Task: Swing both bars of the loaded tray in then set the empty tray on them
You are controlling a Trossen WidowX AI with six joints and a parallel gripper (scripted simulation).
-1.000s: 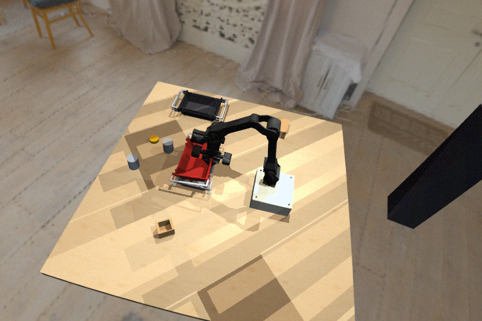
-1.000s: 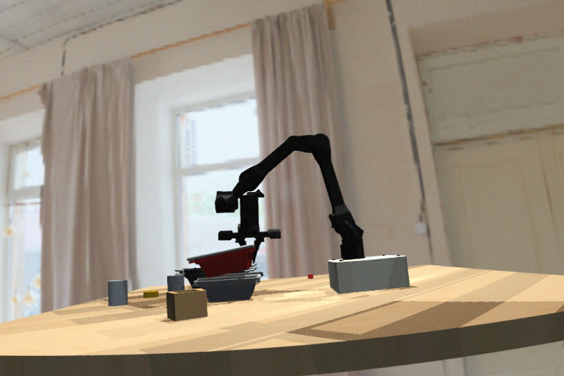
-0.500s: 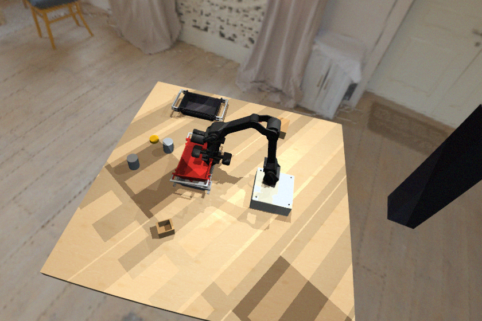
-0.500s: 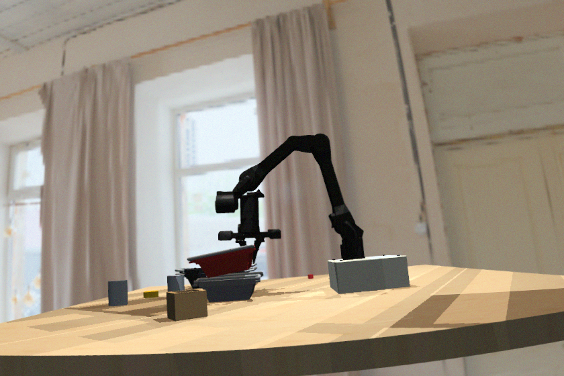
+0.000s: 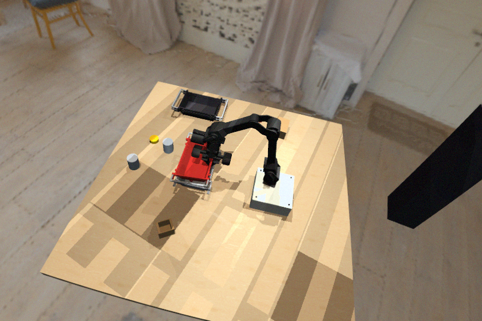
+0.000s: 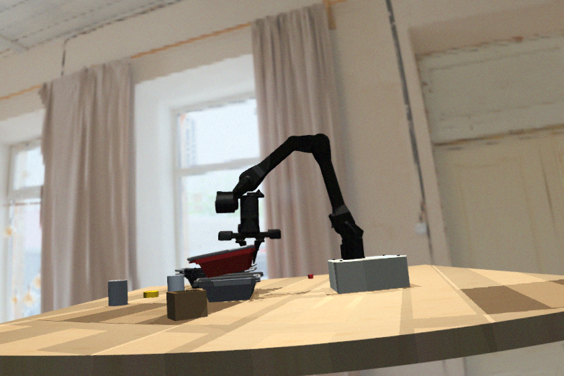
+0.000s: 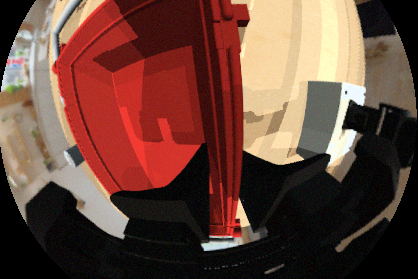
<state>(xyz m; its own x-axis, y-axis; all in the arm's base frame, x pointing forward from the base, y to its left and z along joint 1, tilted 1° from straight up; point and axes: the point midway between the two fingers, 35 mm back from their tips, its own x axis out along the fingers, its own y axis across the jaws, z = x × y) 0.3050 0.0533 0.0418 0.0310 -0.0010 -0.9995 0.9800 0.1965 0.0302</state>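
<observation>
The red tray lies 70 mm ahead of my gripper tip, 10 mm to the left of it and 20 mm above it. From my gripper tip the other things lie so: red cube (120 mm behind, 520 mm to the right, 80 mm below); then small box (50 mm ahead, 360 mm to the left, 80 mm below); then yellow disc (380 mm ahead, 80 mm to the right, 80 mm below).
</observation>
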